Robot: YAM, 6 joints.
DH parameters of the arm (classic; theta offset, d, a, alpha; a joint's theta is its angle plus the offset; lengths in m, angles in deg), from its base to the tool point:
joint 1: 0 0.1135 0.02 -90
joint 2: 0 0 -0.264 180
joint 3: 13.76 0 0.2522 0
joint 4: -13.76 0 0.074 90
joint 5: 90 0 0 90
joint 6: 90 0.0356 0 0
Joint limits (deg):
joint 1: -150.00..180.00
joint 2: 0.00..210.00
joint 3: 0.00..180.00
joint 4: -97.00..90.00
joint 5: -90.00..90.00
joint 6: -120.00..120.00
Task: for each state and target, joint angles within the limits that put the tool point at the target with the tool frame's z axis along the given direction. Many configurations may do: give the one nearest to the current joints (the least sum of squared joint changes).
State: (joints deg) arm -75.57 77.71 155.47 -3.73 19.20 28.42
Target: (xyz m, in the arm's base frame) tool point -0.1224 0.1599 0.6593 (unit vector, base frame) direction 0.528 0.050 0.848
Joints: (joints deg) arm -48.24 56.69 159.48 -33.13 -25.28 28.42
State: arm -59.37 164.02 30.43 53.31 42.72 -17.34
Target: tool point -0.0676 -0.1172 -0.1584 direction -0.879 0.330 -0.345
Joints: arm -105.73 174.05 38.72 32.38 69.27 -17.34
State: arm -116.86 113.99 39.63 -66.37 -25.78 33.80
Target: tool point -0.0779 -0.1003 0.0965 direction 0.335 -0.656 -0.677
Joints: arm -139.41 63.82 11.24 -23.12 -45.71 33.80
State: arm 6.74 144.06 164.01 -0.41 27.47 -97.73
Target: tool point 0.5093 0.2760 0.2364 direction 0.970 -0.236 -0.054
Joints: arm 30.92 142.44 121.74 16.36 44.52 -97.73
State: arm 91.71 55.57 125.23 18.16 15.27 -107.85
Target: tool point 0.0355 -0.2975 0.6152 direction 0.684 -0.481 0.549
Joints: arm 92.28 43.84 133.83 42.78 41.62 -107.85
